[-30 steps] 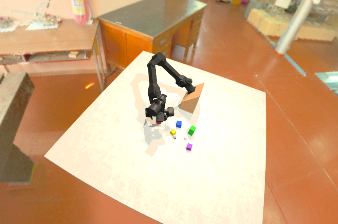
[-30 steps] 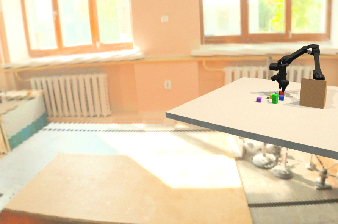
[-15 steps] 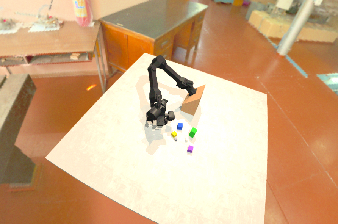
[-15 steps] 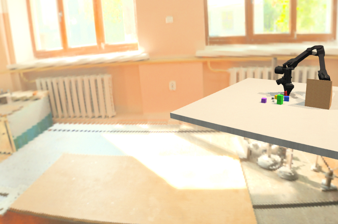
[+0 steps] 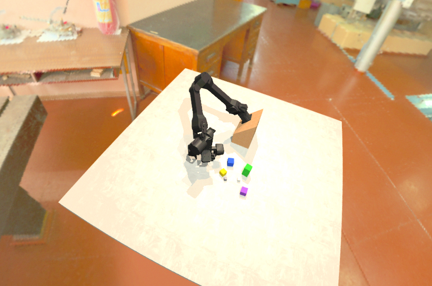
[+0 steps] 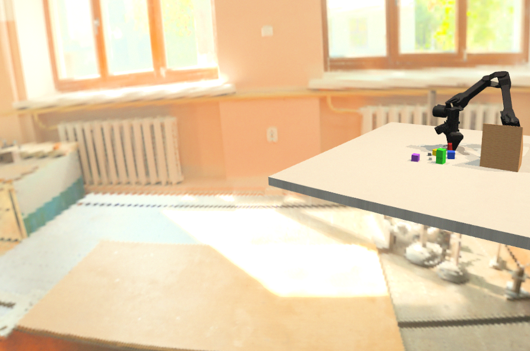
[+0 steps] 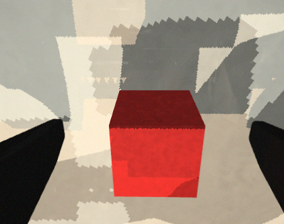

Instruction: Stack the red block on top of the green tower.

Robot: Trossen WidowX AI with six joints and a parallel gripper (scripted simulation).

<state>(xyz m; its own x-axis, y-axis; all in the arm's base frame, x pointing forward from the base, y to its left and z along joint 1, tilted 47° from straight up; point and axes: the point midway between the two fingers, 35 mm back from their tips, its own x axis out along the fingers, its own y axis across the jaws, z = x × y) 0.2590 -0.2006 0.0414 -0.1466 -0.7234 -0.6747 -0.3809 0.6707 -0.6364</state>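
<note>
Now: the red block 1 cm above my gripper tip. Also, from my gripper tip: purple block 13 cm ahead, 25 cm to the left, 1 cm above; yellow block 6 cm ahead, 12 cm to the left, 1 cm above; blue block 2 cm behind, 14 cm to the left, 1 cm above.
</note>
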